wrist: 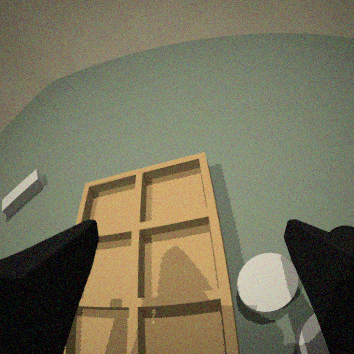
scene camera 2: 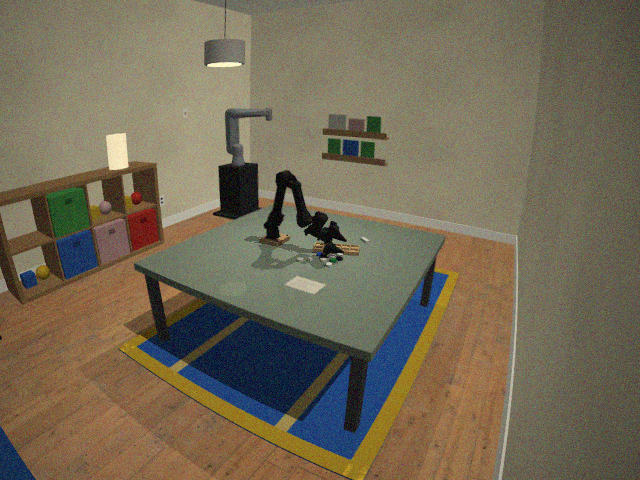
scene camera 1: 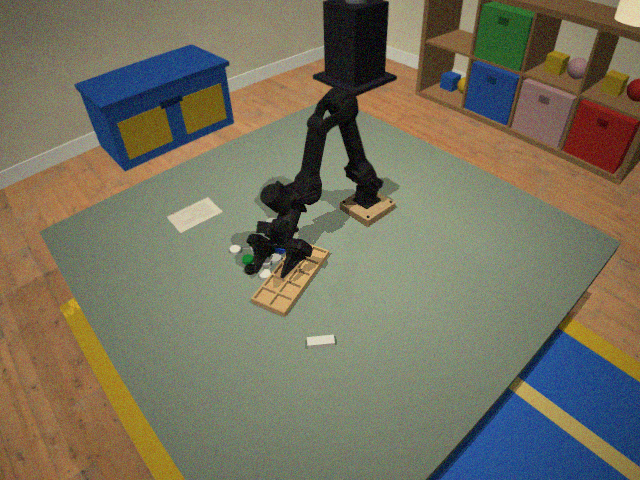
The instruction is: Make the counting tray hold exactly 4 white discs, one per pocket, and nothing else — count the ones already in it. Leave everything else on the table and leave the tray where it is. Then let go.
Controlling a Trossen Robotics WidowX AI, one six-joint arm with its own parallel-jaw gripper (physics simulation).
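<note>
The wooden counting tray (scene camera 1: 265, 296) (scene camera 2: 353, 249) (wrist: 140, 200) has two columns of pockets. The pockets visible in the wrist view hold no disc; those nearer the arm are partly hidden. My gripper (scene camera 1: 268, 270) (scene camera 2: 343, 245) (wrist: 195, 231) is open and empty, low, with one finger over the tray and the other beyond the loose discs beside it. A white disc (scene camera 1: 264, 273) (wrist: 264, 282) lies beside the tray's long edge, between the fingers in the wrist view. Another white disc (scene camera 1: 235, 249) lies farther out. A green disc (scene camera 1: 247, 258) (scene camera 2: 333, 259) and a black disc (scene camera 1: 250, 269) lie near the outer finger.
A blue piece (scene camera 1: 279, 251) (scene camera 2: 318, 254) and more white discs lie near the tray, partly behind the gripper. A white block (scene camera 1: 320, 340) (scene camera 2: 364, 239) (wrist: 21, 192) lies off the tray's end. A pale card (scene camera 1: 194, 214) (scene camera 2: 305, 284) lies flat on the table.
</note>
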